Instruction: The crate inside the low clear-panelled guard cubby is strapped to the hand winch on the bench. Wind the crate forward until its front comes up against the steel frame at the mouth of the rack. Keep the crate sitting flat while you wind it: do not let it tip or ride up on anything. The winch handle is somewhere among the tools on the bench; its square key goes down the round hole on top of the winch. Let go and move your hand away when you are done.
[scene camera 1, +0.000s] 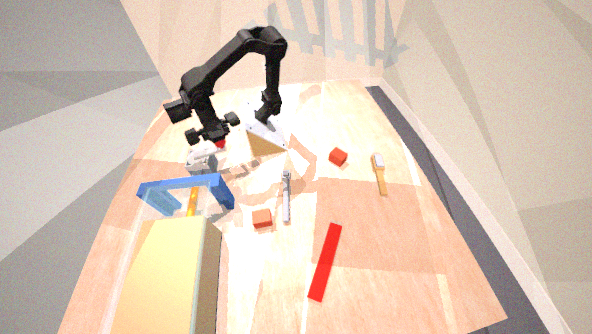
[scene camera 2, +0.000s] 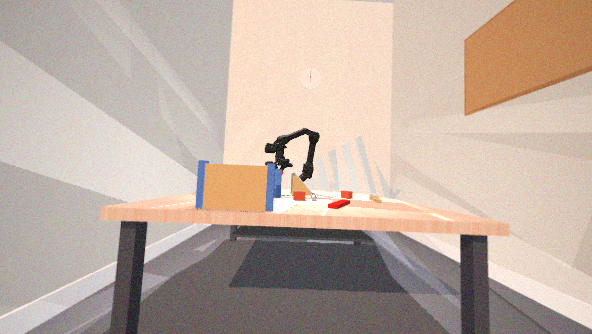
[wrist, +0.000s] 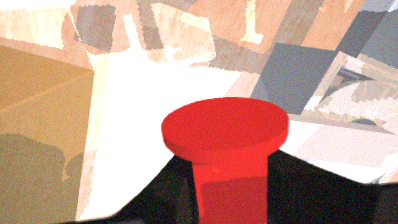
Labels:
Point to a red knob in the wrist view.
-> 227, 139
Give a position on a long red bar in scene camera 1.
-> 319, 281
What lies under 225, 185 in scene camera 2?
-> A clear-panelled cubby.

